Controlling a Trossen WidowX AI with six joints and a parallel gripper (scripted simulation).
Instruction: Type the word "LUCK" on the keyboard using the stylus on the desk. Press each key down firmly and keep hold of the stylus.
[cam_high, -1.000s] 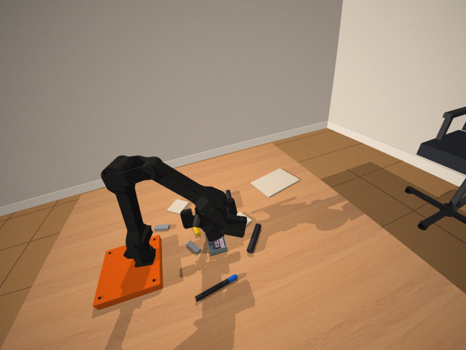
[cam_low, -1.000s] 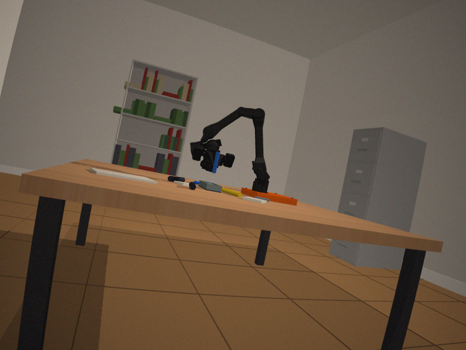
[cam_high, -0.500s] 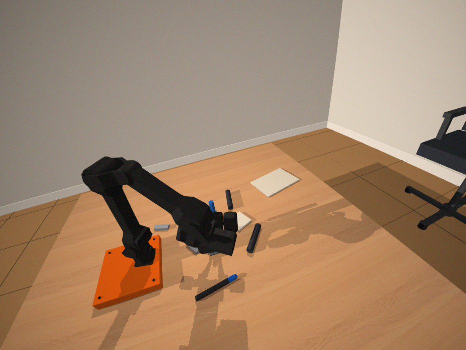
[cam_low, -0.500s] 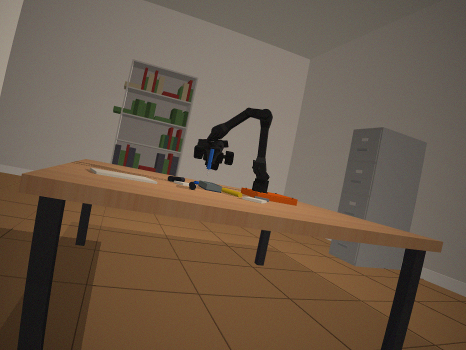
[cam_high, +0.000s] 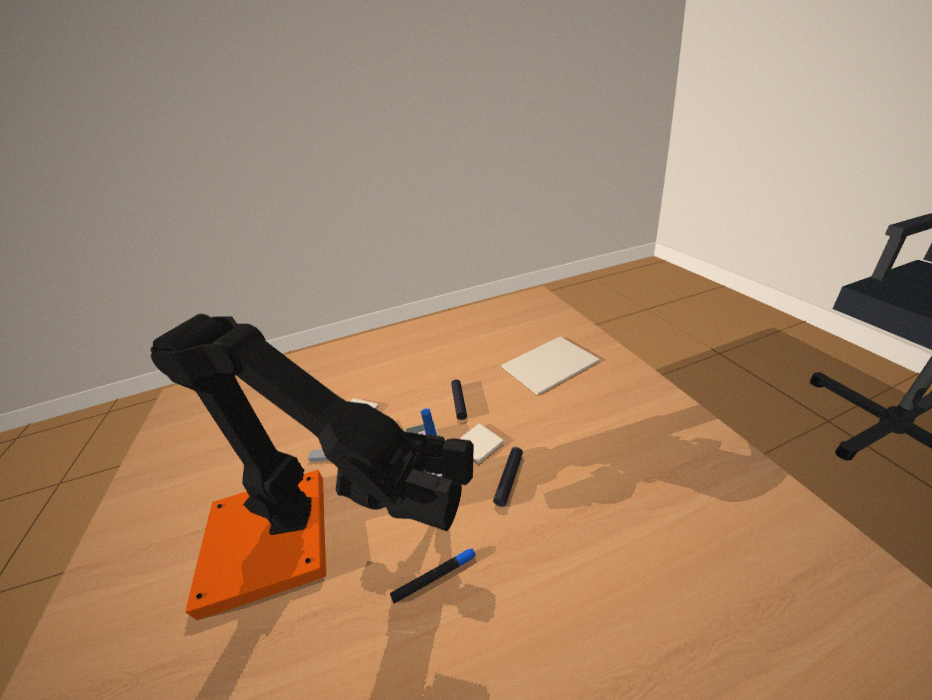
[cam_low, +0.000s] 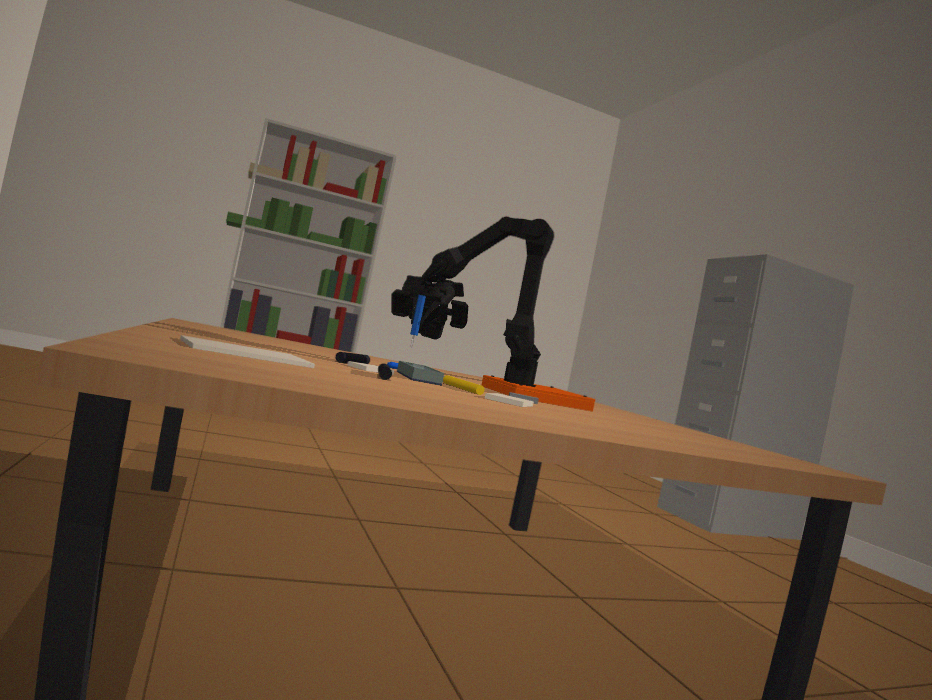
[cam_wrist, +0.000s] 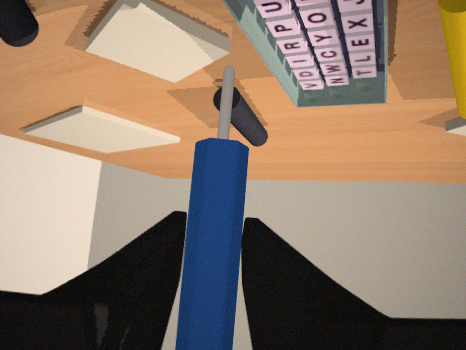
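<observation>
Now: the U key 40 mm to the left of my gripper tip and 110 mm below it. From my gripper tip the other things lie so: yellow highlighter (110 mm behind, 120 mm to the left, 110 mm below); blue stylus (10 mm below); cream pad (80 mm ahead, 80 mm to the left, 110 mm below).
</observation>
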